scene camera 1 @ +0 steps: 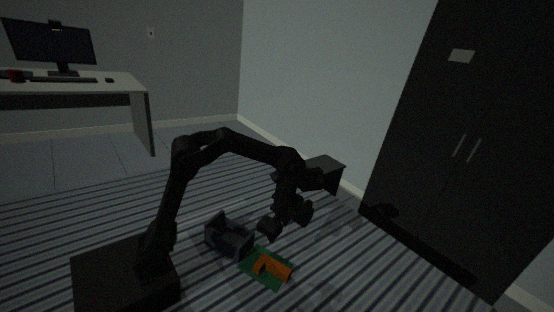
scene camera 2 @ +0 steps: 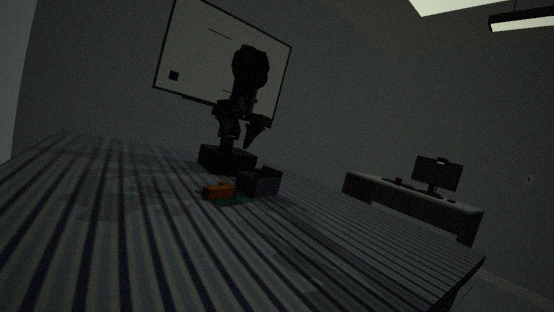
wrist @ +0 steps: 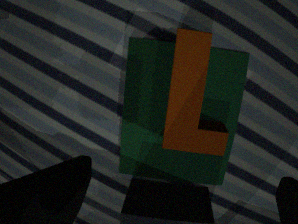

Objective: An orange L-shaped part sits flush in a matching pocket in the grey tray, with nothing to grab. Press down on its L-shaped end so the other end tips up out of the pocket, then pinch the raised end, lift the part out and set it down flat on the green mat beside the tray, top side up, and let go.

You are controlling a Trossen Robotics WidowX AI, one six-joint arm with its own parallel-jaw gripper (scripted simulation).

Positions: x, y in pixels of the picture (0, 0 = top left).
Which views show my gripper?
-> Scene camera 1, scene camera 2 and the wrist view: all of them.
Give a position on a green mat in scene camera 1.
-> At 266, 278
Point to a green mat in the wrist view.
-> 149, 65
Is my gripper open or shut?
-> Open.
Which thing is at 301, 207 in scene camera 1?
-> My gripper.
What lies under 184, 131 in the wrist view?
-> An orange L-shaped part.
